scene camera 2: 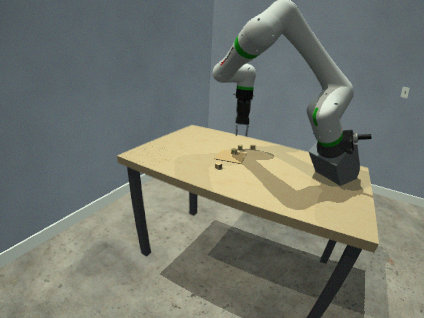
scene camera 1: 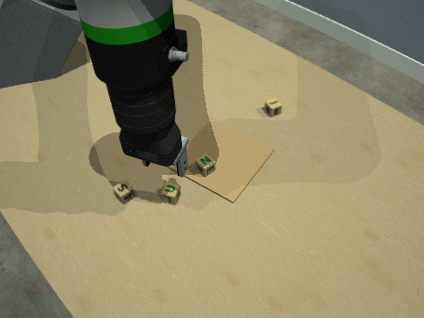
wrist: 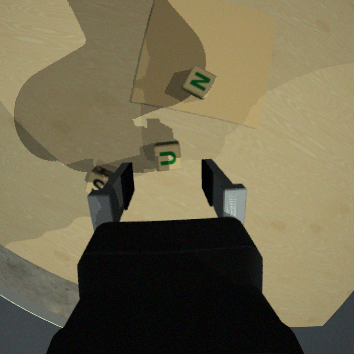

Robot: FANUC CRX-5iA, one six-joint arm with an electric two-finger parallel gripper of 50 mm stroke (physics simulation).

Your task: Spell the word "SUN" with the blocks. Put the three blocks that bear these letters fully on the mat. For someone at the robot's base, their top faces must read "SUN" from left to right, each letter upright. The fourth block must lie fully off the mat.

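The N block (scene camera 1: 205, 165) (scene camera 2: 234, 151) (wrist: 199, 82) sits on the mat (scene camera 1: 245, 160) (scene camera 2: 225, 158) (wrist: 240, 60), close to the mat edge facing the U block, its green N up. The U block (scene camera 1: 171, 192) (scene camera 2: 240, 147) (wrist: 167, 156) lies off the mat, green U up. The S block (scene camera 1: 124, 191) (scene camera 2: 253, 147) (wrist: 97, 181) is farther from the mat, black S up; a finger partly covers it in the wrist view. The fourth block (scene camera 1: 273, 107) (scene camera 2: 218, 166) lies off the mat's other side; its top letter is too small to read surely. My gripper (scene camera 1: 164, 169) (scene camera 2: 242, 135) (wrist: 166, 174) is open and empty, above the table near the U block.
The robot's base (scene camera 1: 35, 45) (scene camera 2: 337, 162) stands on the wooden table (scene camera 1: 300, 240) (scene camera 2: 165, 150). The arm's shadow falls over part of the mat and around the S and U blocks. The S and U blocks stand apart with a small gap between them.
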